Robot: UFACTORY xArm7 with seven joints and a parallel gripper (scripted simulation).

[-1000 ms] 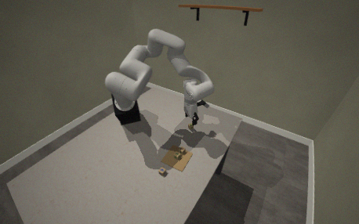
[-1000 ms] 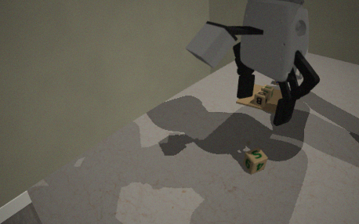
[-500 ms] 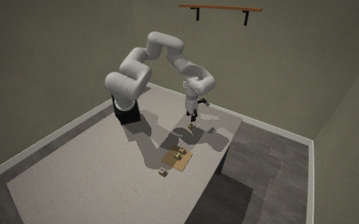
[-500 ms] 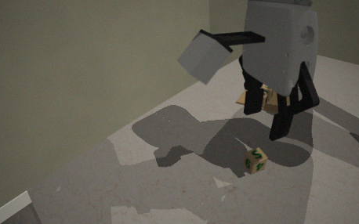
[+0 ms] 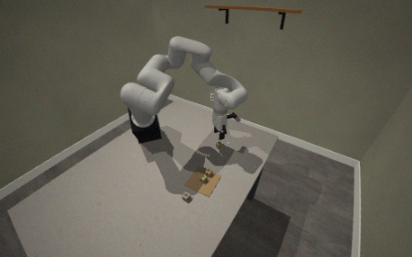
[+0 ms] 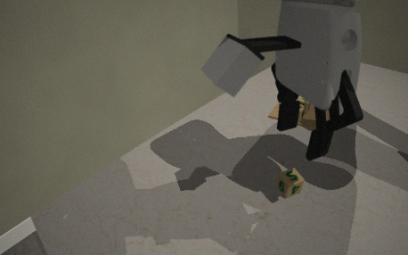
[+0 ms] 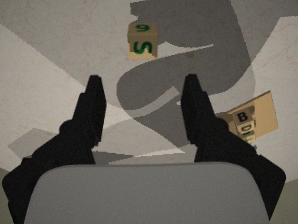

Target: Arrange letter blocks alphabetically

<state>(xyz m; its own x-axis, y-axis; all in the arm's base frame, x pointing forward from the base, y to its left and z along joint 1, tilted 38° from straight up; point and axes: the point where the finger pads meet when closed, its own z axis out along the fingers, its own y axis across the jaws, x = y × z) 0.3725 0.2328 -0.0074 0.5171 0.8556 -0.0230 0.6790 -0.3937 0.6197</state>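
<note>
My gripper is now 90 mm above the wooden block. The rest, counted from my hand: tan mat (50 mm ahead, 260 mm to the right, 110 mm below).
</note>
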